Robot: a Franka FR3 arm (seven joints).
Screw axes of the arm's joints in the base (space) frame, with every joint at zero. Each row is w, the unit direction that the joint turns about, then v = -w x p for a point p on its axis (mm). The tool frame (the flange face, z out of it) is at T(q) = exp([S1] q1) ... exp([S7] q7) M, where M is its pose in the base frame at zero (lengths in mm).
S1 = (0, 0, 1, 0, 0, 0)
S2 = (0, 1, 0, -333, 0, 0)
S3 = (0, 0, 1, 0, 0, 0)
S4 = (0, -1, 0, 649, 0, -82.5)
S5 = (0, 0, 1, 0, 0, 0)
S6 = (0, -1, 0, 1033, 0, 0)
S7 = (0, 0, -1, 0, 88, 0)
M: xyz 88 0 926 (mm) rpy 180 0 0 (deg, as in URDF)
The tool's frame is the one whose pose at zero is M.
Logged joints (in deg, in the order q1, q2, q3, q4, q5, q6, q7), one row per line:
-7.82 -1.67 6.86 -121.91 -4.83 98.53 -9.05
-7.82 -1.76 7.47 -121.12 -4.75 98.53 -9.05
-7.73 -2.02 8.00 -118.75 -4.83 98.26 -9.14
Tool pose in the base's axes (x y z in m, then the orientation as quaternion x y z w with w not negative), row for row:
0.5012 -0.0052 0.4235 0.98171 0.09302 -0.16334 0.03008
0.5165 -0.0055 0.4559 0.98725 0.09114 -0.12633 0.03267
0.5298 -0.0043 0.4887 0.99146 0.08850 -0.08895 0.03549
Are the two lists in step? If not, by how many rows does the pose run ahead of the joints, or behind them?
The pose runs 2 rows ahead of the joints: the pose in row i belongs to the joints in row i + 2.
